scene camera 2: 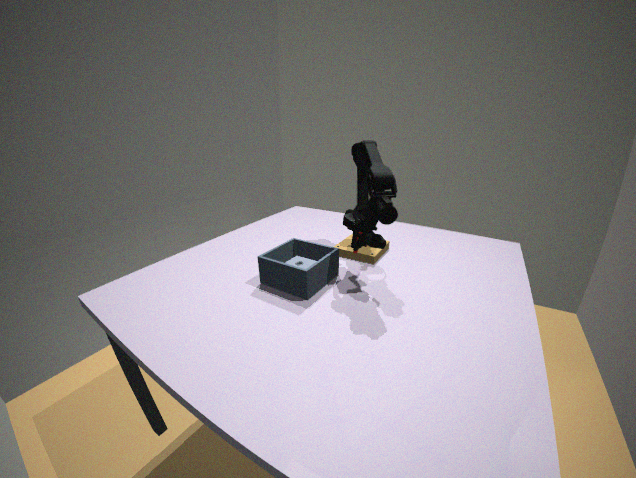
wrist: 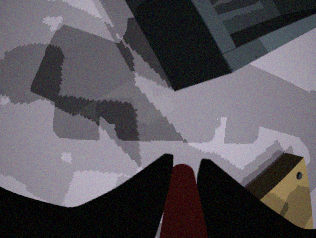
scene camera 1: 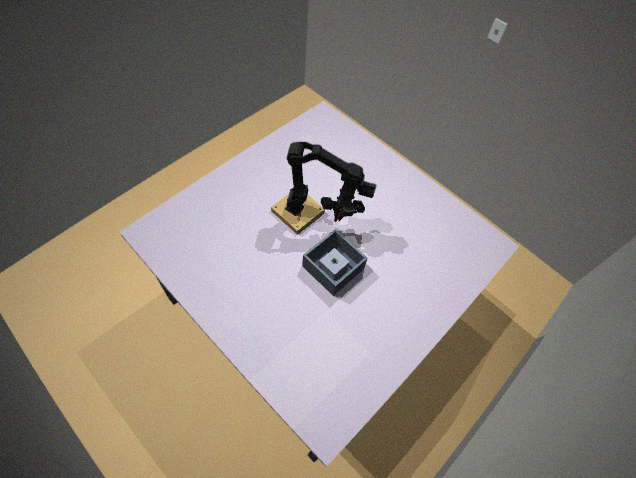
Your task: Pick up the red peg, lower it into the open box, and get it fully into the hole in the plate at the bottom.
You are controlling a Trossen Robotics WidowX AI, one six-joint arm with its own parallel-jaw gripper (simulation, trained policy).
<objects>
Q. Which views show my gripper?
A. Scene camera 2, the wrist view and scene camera 1: all of them.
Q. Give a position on a dark grey box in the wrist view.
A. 190,49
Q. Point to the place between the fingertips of my gripper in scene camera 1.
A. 337,220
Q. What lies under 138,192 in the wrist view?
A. My gripper.
</objects>
